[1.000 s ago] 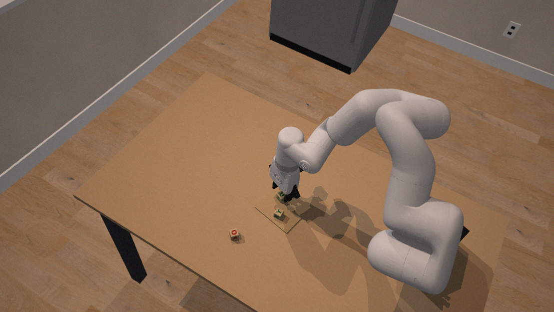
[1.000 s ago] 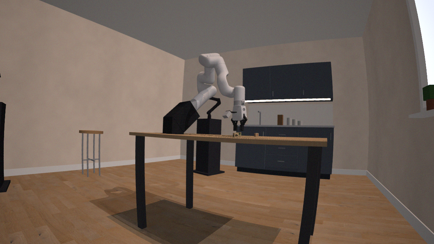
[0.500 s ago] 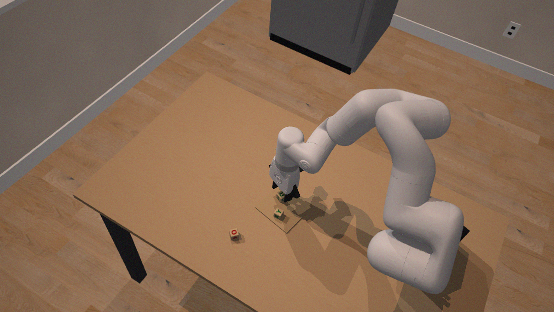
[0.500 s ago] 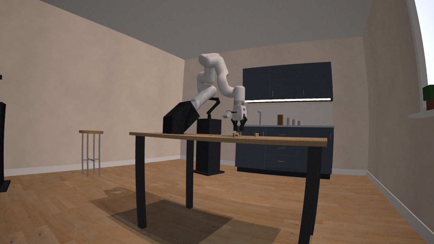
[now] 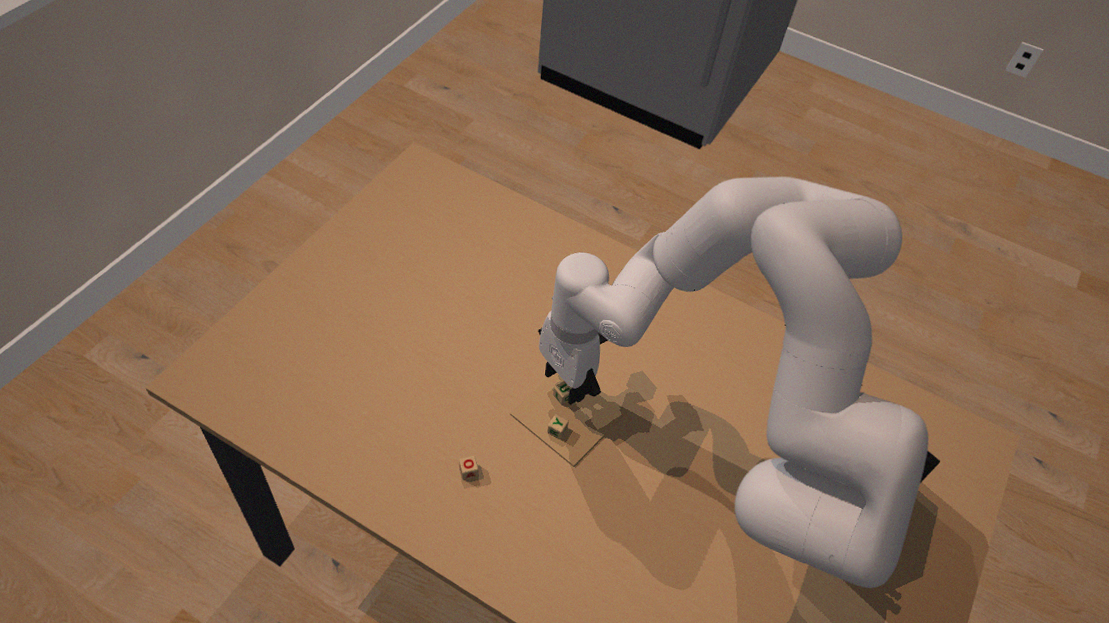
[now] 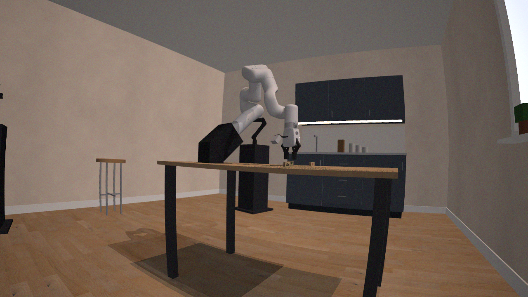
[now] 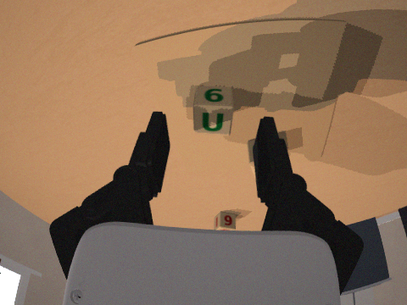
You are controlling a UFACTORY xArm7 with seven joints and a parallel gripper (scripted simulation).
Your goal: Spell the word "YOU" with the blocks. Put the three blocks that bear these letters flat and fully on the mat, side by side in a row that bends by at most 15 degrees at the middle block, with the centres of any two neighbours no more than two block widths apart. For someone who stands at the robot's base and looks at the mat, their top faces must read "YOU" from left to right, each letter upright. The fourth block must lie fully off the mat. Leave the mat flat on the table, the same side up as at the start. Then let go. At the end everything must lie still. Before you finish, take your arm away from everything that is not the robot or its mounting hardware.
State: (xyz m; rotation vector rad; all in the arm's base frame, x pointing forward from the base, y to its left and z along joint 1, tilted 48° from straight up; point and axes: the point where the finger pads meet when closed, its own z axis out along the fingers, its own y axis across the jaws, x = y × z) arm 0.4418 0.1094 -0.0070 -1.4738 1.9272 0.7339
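Now: hand 40 mm above the U block. From my hand the other things lie so: Y block (60 mm to the left, 40 mm below, 40 mm behind); mat (50 mm below, 30 mm behind, 20 mm to the left); O block (210 mm to the left, 40 mm below, 20 mm ahead).
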